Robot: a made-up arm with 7 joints.
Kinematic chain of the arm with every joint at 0, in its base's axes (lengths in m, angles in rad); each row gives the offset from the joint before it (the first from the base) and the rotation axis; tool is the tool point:
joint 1: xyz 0 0 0 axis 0 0.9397 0.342
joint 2: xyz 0 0 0 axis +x
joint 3: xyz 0 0 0 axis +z
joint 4: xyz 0.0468 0 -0.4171 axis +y
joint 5: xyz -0.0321 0 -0.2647 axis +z
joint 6: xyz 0 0 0 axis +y
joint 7: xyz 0 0 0 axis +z
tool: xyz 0 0 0
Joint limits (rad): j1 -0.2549..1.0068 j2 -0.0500..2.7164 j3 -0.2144..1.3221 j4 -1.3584..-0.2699 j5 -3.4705..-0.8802 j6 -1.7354..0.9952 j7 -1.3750..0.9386
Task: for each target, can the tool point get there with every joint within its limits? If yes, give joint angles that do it. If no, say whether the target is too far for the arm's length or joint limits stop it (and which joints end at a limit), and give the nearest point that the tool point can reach.
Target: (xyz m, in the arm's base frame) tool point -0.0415 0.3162 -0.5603
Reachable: yes | joints 0.4541 0.4674 0.1453 -0.9512 -1.9303 0.1770 -0.5330
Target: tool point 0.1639 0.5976 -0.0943
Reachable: yes | joints 0.3755 1.4278 0.2371 -1.0951 -2.8485 0.2924 0.6014
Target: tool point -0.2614 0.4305 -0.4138
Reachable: yes | joints 0.8263 0.6590 0.3573 -0.8870 -1.5630 -1.3270 -0.5270
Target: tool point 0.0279 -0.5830 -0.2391
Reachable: no: joint limits stop it (at a limit: joint 2, joint 3, joint 4) | nearest point 0.3912 -0.1179 -0.4203 | short by 0.617 m
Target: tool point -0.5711 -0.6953 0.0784
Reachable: no: too far | nearest point -0.4789 -0.1267 -0.4749 | short by 0.799 m
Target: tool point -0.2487 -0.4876 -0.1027
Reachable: no: joint limits stop it (at a limit: joint 1, joint 2, joint 3, joint 4) | nearest point -0.4789 -0.1267 -0.4749 | short by 0.567 m
